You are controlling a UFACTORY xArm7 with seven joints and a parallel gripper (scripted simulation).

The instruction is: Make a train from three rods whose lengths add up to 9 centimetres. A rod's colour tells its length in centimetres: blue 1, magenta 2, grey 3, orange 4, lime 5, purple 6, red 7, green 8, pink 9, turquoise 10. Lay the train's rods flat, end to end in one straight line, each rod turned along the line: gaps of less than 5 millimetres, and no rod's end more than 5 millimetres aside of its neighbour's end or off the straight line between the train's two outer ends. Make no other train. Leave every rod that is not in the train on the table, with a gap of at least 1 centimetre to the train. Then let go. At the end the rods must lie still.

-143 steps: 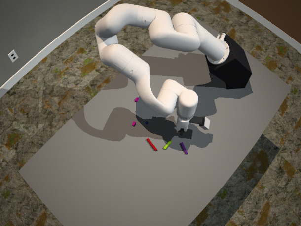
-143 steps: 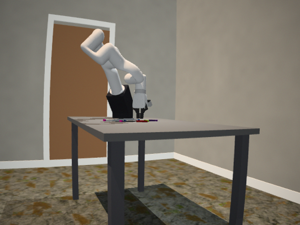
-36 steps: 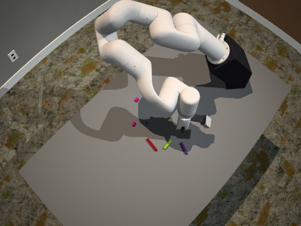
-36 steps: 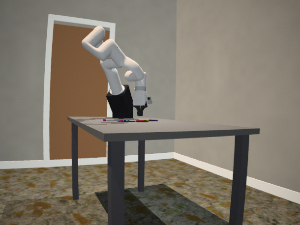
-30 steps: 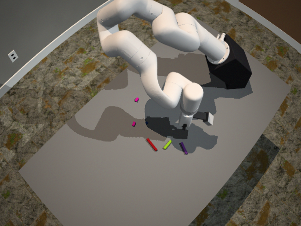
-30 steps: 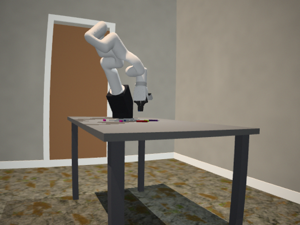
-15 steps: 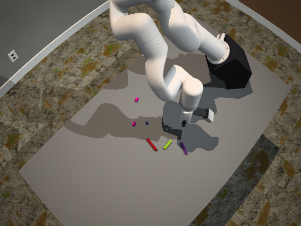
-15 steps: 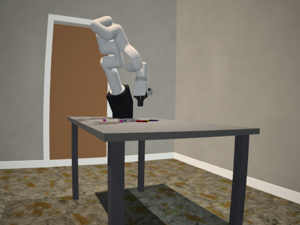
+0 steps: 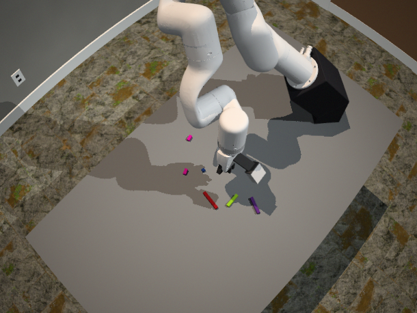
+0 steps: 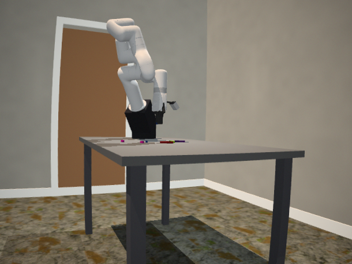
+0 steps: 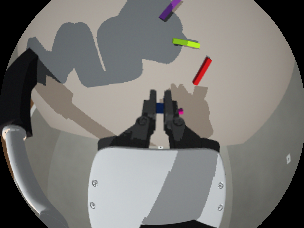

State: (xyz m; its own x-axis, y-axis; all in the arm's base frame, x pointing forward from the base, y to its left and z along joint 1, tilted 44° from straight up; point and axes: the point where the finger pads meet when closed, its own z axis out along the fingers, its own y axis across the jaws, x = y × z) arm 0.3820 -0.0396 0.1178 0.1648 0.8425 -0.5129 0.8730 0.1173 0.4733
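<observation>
Now: the blue rod 12 cm below my hand and 9 cm to the right of it. Round my hand: lime rod: 12 cm below, 6 cm ahead, 5 cm to the left; purple rod: 12 cm to the left, 12 cm below, 4 cm ahead; red rod: 12 cm below, 9 cm ahead, 2 cm to the right.
</observation>
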